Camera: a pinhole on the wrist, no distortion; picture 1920 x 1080 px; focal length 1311.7 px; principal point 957.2 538.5 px. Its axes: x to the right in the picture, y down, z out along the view. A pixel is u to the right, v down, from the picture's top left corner.
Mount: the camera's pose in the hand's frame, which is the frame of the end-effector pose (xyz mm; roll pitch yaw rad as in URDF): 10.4 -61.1 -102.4 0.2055 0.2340 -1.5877
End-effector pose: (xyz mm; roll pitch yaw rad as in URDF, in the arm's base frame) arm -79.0 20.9 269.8 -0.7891 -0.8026 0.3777
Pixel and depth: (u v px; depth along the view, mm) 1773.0 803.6 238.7
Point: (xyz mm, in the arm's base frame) -205.0 -151.2 451.9
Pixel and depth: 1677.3 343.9 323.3
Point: -326.3 -188.6 418.3
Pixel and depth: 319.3 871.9 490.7
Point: -371.4 285.1 486.0
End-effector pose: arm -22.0 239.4 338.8 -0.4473 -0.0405 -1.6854
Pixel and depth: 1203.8 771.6 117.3
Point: -117.5 246.6 394.1
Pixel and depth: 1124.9 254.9 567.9
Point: -47.7 491.6 795.7
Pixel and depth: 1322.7 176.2 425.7
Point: -126.4 461.5 672.2
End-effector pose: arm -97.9 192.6 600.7 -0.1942 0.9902 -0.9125
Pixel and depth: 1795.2 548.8 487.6
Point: -259.4 -266.1 884.3
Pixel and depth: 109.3 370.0 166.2
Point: -57.2 176.3 677.3
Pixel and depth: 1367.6 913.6 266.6
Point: -132.1 -48.3 678.3
